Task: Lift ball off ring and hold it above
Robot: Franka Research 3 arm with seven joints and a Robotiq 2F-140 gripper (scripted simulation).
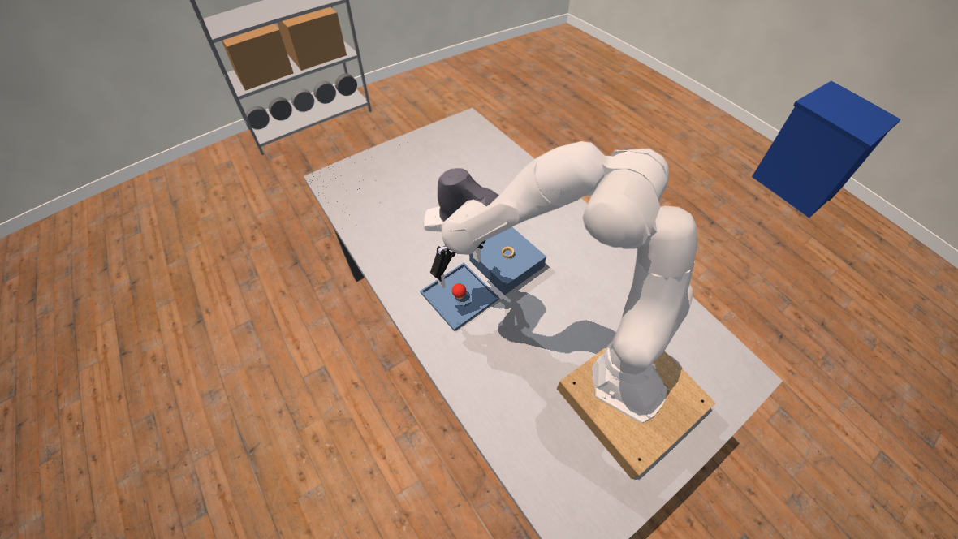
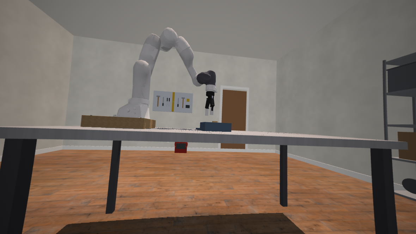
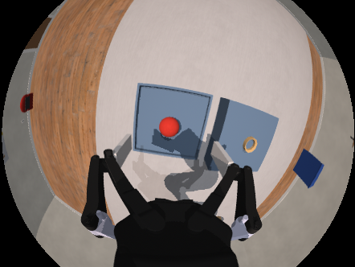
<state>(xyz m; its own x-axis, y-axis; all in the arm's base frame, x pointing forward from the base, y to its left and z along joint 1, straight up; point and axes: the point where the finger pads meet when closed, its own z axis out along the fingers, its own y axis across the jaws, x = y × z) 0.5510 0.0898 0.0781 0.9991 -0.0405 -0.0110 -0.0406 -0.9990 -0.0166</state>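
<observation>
The red ball lies 10 cm below my hand and 1 cm to the left of it. Round my hand: blue stand: 21 cm to the right, 9 cm below, 2 cm behind.
</observation>
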